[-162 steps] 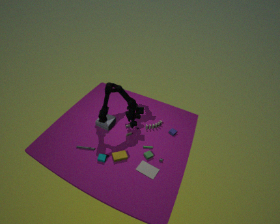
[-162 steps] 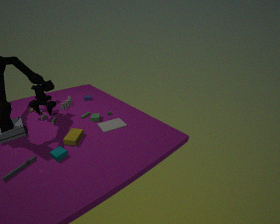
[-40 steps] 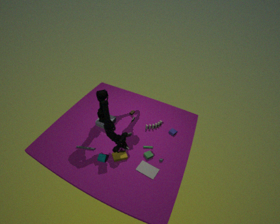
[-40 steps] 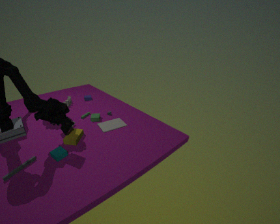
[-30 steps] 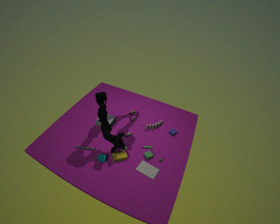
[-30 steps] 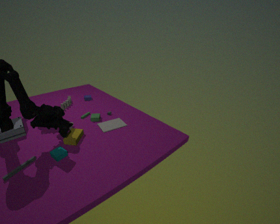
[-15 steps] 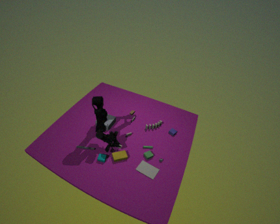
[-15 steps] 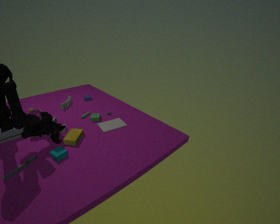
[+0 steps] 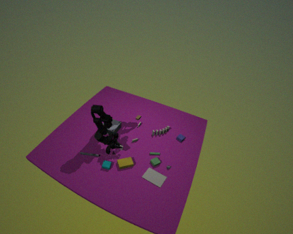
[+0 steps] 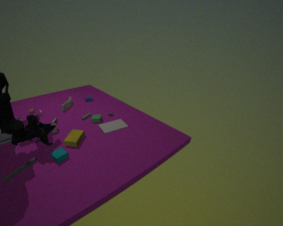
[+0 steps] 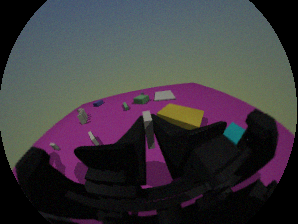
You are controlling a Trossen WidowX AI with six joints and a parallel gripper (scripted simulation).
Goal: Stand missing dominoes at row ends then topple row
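Right now my gripper tip is 9 cm to the left of the yellow block, 7 cm short of it and 7 cm above it. From my gripper tip the other things lie so: grey bar 22 cm behind, 15 cm to the right, 7 cm below; then teal block 17 cm to the right, 7 cm below, 5 cm behind; then green stick 24 cm ahead, 11 cm to the left, 7 cm below.
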